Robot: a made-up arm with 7 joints. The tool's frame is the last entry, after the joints.
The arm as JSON. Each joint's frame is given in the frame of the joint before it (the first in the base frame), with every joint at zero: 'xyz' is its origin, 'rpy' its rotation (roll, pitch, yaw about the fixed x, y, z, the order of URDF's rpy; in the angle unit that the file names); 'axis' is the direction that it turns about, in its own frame. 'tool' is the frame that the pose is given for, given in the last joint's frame.
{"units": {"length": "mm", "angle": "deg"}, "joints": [
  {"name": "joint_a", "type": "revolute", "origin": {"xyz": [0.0, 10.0, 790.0], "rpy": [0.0, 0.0, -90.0]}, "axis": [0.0, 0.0, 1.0]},
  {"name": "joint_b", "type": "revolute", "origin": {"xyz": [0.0, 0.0, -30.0], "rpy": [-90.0, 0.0, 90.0]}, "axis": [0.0, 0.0, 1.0]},
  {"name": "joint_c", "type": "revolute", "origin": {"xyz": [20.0, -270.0, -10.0], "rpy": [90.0, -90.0, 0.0]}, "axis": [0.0, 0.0, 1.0]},
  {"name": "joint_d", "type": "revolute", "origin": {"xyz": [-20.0, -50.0, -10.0], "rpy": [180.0, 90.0, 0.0]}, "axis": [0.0, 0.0, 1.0]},
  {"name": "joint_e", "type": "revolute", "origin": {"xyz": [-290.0, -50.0, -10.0], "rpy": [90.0, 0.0, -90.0]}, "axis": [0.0, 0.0, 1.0]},
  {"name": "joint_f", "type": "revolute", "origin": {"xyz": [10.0, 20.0, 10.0], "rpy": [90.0, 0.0, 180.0]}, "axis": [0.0, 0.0, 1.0]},
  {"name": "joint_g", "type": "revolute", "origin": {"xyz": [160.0, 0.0, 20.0], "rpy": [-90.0, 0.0, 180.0]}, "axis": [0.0, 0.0, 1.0]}
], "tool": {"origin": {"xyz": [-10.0, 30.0, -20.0], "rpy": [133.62, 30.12, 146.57]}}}
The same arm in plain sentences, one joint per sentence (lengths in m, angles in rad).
The arm has seven revolute joints in a row. What follows holds with every joint at zero, and every direction is one of the base frame's. The first joint is mounted 0.01 m along +y and 0.79 m along +z from the base frame's origin and turns about +z. The second joint is mounted 0.03 m along -z from the first joint and turns about +y. The third joint is mounted 0.02 m along +x and 0.01 m along -y and 0.27 m along +z from the second joint and turns about +z. The fourth joint is mounted 0.05 m along +x and 0.02 m along -y and 0.01 m along -z from the third joint and turns about -y. The fifth joint is mounted 0.05 m along -x and 0.01 m along +y and 0.29 m along +z from the fourth joint and turns about +z. The sixth joint is mounted 0.01 m along -x and 0.02 m along -y and 0.01 m along +z from the fifth joint and turns about -y. The seventh joint is mounted 0.16 m along +x and 0.02 m along -y from the sixth joint and turns about -z. The tool frame, which is the frame that the pose is given for, is mounted 0.01 m along +x and 0.03 m along +y and 0.02 m along +z from the seventh joint; its axes are the base frame's turned by roll -0.8095, pitch -0.5257 and yaw 0.5835 rad (as in URDF: about the fixed x, then y, then z).
